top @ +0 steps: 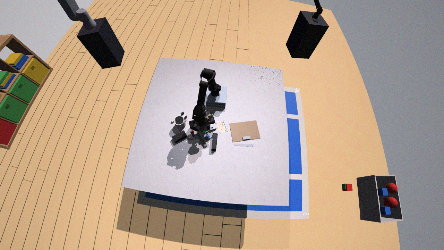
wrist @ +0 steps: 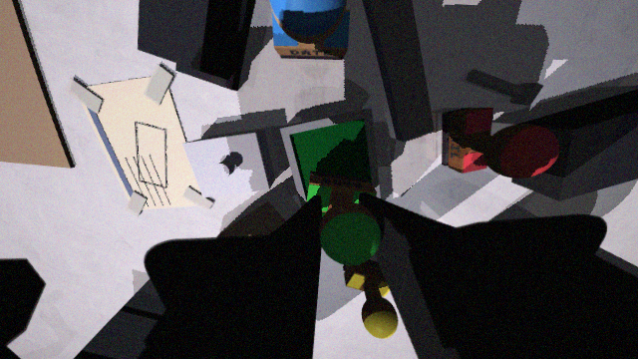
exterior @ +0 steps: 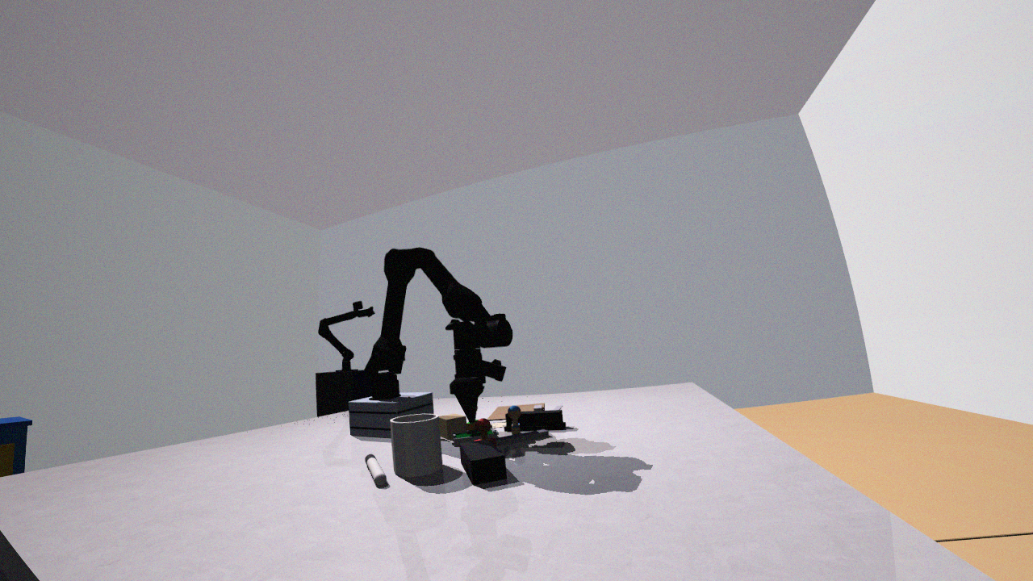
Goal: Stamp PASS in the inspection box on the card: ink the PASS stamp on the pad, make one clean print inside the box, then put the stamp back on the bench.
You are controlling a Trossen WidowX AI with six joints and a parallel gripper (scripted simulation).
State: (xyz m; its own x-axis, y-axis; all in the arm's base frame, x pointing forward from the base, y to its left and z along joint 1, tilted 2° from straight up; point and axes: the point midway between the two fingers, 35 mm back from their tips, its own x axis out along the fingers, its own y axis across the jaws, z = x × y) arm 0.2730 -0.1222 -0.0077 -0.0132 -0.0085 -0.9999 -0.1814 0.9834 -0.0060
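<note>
Right now my gripper tip is 40 mm above the green ink pad. The rest, counted from my gripper tip: cardboard box: 70 mm behind, 60 mm to the left, 20 mm below; then blue-knobbed stamp: 90 mm ahead, 30 mm to the left, 20 mm below; then green-knobbed stamp: right at my gripper tip.
</note>
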